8 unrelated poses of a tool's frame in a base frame.
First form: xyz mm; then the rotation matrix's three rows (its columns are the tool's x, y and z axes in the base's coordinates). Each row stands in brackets.
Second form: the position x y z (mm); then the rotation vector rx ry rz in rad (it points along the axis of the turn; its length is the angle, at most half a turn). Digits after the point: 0 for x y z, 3 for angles.
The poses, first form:
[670, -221, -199], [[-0.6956, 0.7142, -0.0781], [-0.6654, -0.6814, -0.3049], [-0.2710, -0.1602, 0.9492]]
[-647, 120, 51], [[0.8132, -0.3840, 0.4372], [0.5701, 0.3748, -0.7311], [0.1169, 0.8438, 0.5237]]
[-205, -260, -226], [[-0.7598, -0.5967, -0.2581], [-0.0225, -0.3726, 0.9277], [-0.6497, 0.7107, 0.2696]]
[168, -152, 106], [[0.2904, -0.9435, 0.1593], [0.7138, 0.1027, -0.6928], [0.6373, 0.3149, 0.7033]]
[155, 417, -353], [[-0.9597, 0.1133, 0.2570], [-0.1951, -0.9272, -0.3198], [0.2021, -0.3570, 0.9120]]
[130, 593, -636], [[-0.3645, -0.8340, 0.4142], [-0.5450, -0.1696, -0.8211], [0.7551, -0.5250, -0.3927]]
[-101, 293, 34], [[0.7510, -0.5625, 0.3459], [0.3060, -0.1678, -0.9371], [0.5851, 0.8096, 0.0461]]
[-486, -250, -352], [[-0.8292, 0.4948, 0.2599], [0.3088, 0.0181, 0.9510], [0.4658, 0.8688, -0.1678]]
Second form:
670, -221, -199, 0.245, 0.326, -2.331
-647, 120, 51, 1.017, 0.207, 0.616
-205, -260, -226, -0.825, 1.489, 2.184
168, -152, 106, 0.768, -0.364, 1.263
155, 417, -353, -0.352, 0.520, -2.916
130, 593, -636, 1.585, -1.825, 1.547
-101, 293, 34, 1.562, -0.214, 0.776
-486, -250, -352, -0.850, -2.132, -1.926

